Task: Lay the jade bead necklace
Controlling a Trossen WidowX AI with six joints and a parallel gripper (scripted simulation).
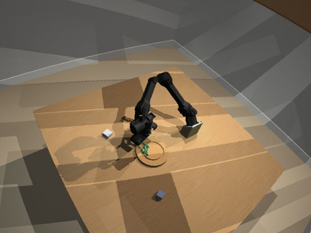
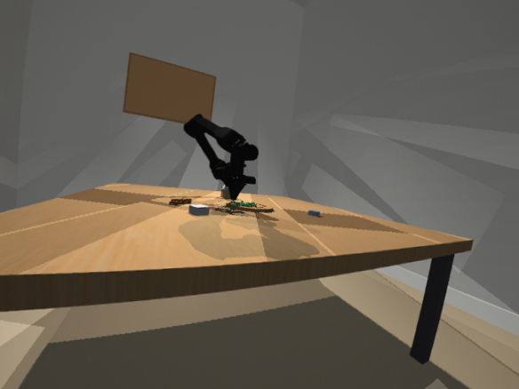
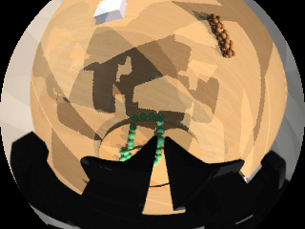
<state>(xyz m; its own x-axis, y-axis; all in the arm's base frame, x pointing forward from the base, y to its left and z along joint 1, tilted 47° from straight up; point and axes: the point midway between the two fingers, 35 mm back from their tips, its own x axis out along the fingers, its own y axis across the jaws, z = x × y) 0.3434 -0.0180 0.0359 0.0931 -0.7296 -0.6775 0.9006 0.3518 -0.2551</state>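
Right now the round wooden bead board is 8 cm to the left of my gripper tip, 3 cm behind it and 2 cm below it. From my gripper tip the other things lie so: blue block 34 cm to the left, 6 cm ahead, 2 cm below; then pale grey block 17 cm ahead, 13 cm to the right, 2 cm below.
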